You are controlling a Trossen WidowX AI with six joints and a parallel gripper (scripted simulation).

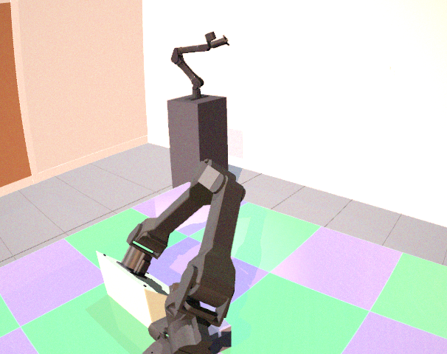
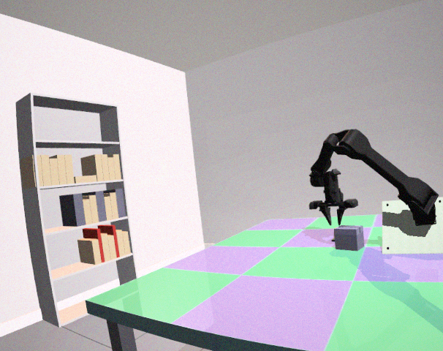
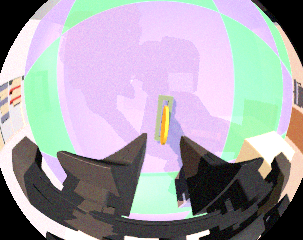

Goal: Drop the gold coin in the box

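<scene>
My gripper tip is now 3 cm above the gold coin.
</scene>
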